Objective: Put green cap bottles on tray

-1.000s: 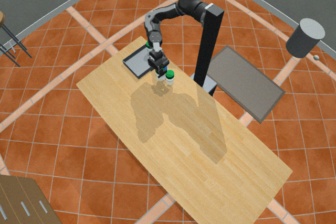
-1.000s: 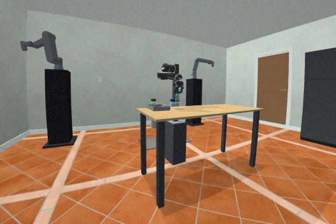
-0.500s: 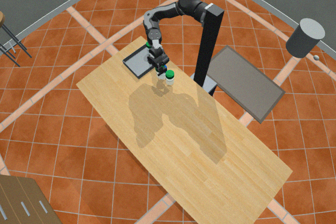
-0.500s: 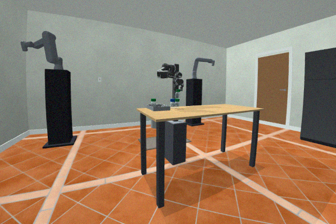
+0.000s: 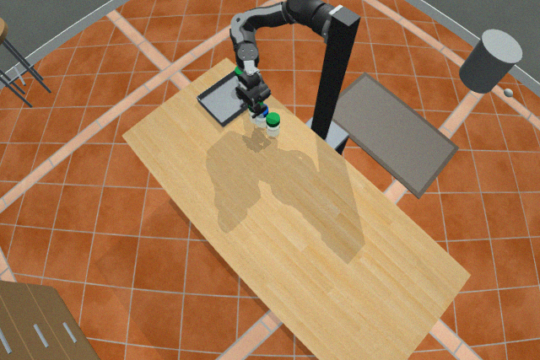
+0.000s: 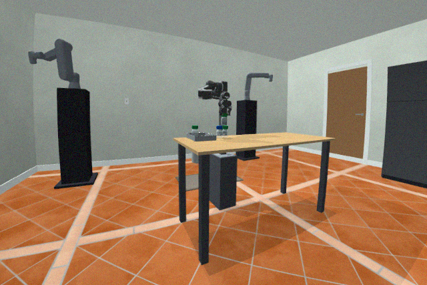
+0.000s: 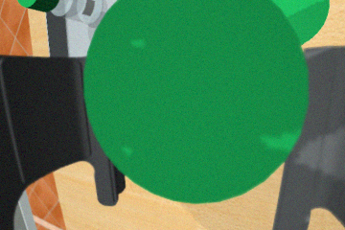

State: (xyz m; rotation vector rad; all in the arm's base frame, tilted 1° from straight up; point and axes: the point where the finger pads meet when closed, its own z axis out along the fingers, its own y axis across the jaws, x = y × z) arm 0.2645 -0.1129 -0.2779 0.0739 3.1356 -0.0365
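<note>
My hand is 6 cm past the tray, 20 cm to the left of it and 19 cm above it. The rest, counted from my hand: blue-capped bottle 6 cm behind, 2 cm to the right, 16 cm below.
</note>
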